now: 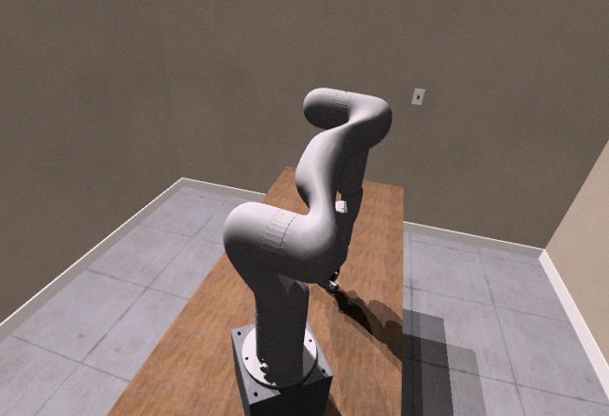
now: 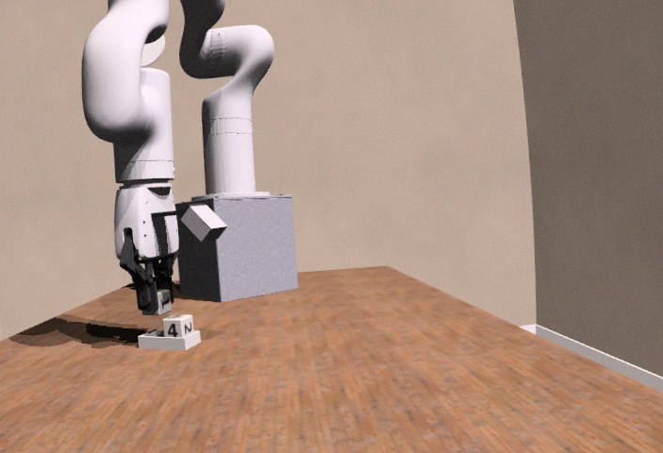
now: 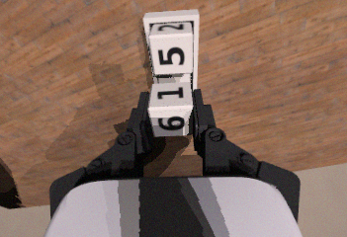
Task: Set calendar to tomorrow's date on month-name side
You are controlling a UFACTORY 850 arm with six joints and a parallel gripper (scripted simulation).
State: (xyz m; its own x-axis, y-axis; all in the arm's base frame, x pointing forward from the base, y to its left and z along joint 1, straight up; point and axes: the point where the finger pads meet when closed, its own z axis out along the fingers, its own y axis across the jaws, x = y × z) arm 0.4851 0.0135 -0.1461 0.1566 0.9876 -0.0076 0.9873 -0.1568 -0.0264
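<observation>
The white calendar tray is 7 cm below my hand and 2 cm to the left of it.
</observation>
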